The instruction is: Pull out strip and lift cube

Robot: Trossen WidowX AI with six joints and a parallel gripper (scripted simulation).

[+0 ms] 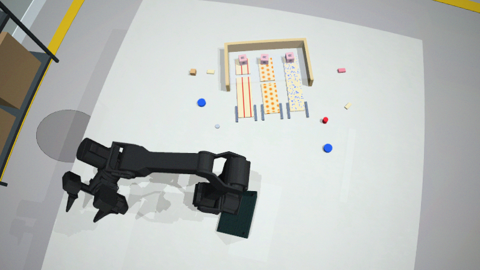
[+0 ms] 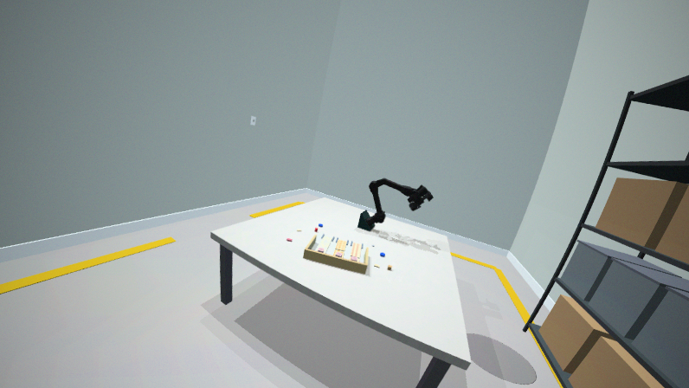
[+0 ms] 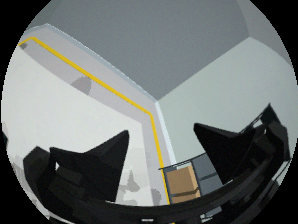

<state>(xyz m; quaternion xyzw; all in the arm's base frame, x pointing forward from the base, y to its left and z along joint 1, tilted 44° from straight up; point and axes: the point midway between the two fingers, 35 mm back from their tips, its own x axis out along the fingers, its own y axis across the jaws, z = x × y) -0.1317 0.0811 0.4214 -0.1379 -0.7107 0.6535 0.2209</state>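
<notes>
My gripper tip is now 61 cm to the left of the red peg, 53 cm short of it and 28 cm above it. From my gripper tip the other things lie so: tan block: 62 cm ahead, 28 cm below, 8 cm to the right; then pink block: 76 cm ahead, 65 cm to the right, 28 cm below.
</notes>
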